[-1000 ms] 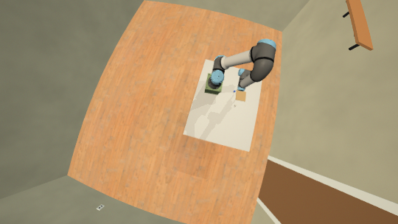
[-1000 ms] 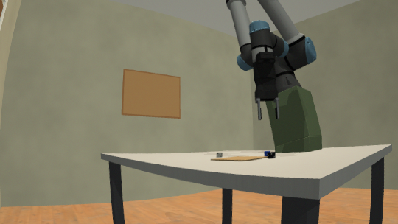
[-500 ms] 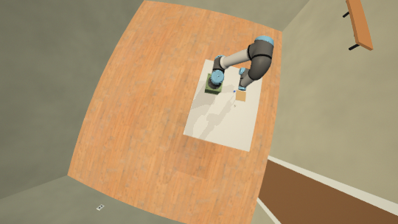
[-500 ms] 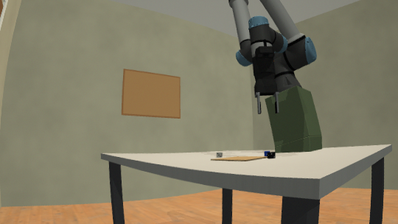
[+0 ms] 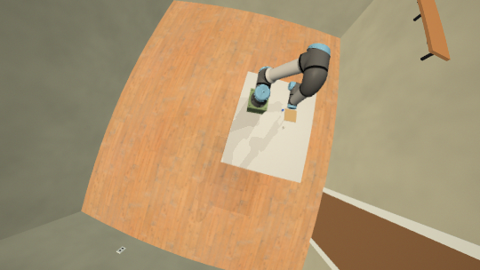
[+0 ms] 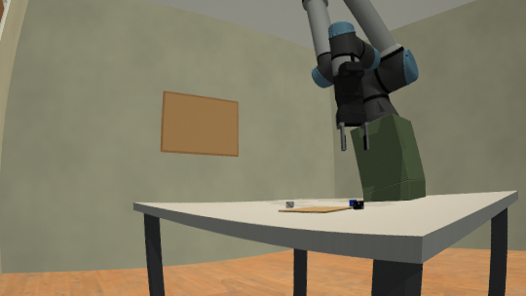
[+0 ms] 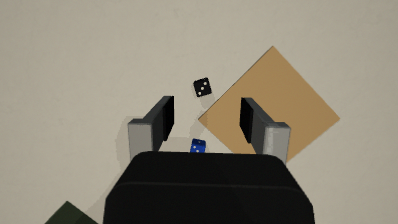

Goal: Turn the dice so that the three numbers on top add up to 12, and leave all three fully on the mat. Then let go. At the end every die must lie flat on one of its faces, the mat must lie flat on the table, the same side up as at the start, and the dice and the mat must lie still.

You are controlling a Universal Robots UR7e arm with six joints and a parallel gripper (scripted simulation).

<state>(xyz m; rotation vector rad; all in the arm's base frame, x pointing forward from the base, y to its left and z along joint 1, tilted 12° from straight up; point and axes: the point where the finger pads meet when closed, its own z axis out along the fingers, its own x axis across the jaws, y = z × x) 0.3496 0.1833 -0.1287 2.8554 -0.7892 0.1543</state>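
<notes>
The black die lies 15 cm below my hand and 1 cm behind it. The rest, counted from my hand: blue die (15 cm below, 7 cm to the right, 6 cm behind); white die (25 cm to the right, 15 cm below, 3 cm ahead); tan mat (16 cm below, 9 cm to the right, 5 cm ahead).
</notes>
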